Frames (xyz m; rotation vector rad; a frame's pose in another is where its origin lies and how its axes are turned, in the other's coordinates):
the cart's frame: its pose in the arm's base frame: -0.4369 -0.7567 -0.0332 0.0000 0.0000 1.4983
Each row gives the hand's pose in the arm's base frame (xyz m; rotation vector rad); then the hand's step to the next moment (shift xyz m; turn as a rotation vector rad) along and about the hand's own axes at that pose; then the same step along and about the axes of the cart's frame.
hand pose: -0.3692 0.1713 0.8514 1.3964 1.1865 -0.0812
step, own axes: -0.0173 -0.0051 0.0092 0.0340 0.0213 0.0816
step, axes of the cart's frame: -0.0189 0.0048 0.0056 -0.0319 -0.0801 -0.0288
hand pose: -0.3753 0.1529 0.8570 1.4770 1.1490 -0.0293
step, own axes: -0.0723 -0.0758 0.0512 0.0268 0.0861 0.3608
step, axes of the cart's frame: -0.1020 0.0492 -0.0278 -0.2229 -0.2918 -0.0591
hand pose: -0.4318 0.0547 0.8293 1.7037 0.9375 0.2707
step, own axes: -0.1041 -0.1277 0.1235 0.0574 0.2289 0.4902
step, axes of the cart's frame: -0.1553 0.0394 -0.1293 -0.2911 -0.4594 0.0139
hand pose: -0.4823 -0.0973 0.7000 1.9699 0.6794 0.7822
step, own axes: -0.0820 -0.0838 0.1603 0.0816 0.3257 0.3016
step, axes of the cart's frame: -0.1008 -0.0600 -0.1603 -0.2266 -0.3452 0.1822
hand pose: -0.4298 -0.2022 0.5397 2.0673 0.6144 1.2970
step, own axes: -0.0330 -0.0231 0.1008 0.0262 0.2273 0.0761
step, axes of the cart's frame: -0.0255 -0.0787 -0.0702 -0.1544 -0.1055 0.1523
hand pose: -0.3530 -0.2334 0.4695 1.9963 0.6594 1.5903
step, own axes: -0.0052 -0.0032 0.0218 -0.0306 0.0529 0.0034
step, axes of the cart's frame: -0.0013 -0.0202 -0.0101 -0.0600 -0.0049 0.0112
